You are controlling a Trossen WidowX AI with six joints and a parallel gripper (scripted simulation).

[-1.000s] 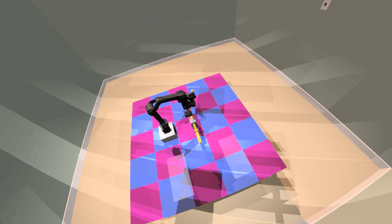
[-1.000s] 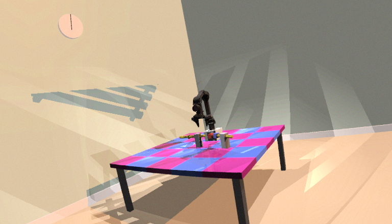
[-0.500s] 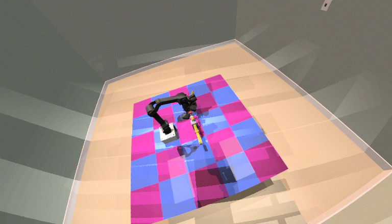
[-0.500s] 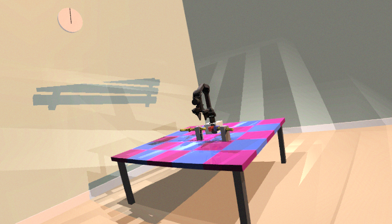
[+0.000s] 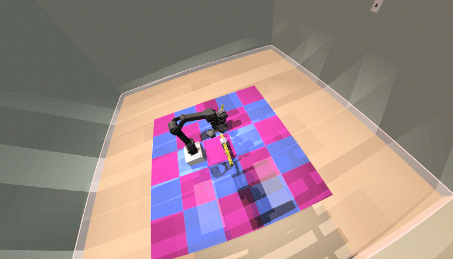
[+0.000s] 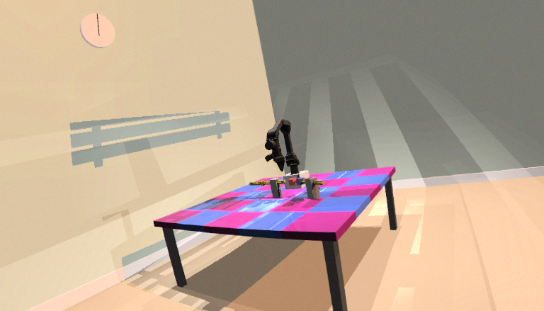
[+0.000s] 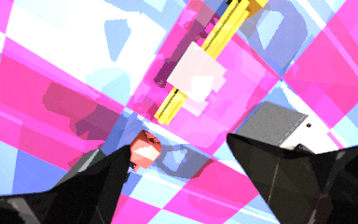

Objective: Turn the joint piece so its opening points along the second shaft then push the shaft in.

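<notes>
Now: gripper tip 8 cm to the right of the red-orange joint piece, 8 cm above it and 2 cm short of it.
</notes>
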